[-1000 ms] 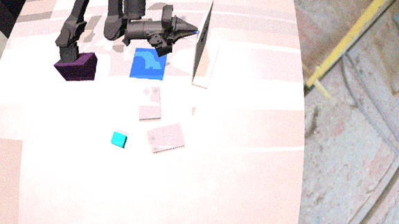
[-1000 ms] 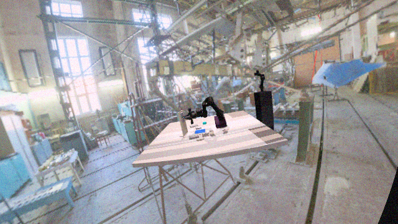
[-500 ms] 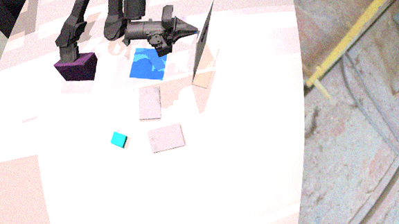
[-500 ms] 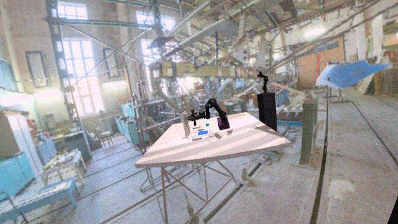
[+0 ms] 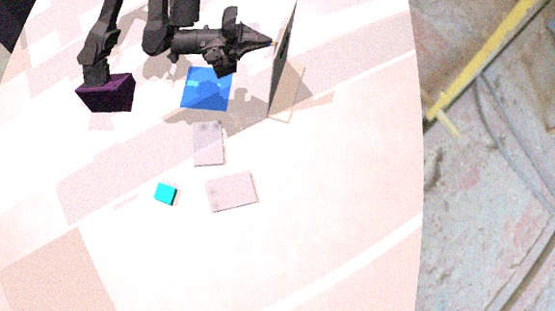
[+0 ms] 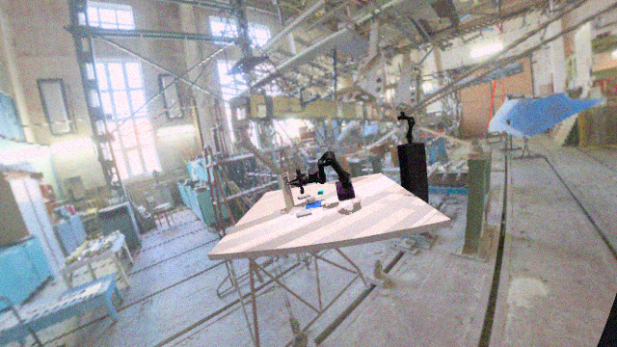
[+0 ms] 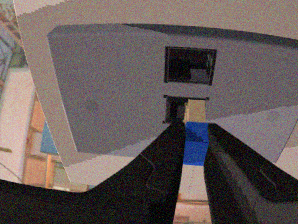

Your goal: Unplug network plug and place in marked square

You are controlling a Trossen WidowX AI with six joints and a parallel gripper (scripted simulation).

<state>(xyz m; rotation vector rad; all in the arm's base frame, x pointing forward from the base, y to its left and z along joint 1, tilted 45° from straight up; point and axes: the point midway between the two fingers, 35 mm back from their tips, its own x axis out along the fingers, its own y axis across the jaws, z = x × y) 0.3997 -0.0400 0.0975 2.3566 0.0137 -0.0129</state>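
The blue square is 150 mm behind my gripper tip, 10 mm to the right of it and 210 mm below it. From my gripper tip the other things lie so: network plug right at my gripper tip; then upright panel 30 mm ahead, 10 mm to the right, 80 mm below; then cyan cube 230 mm behind, 290 mm to the right, 190 mm below.
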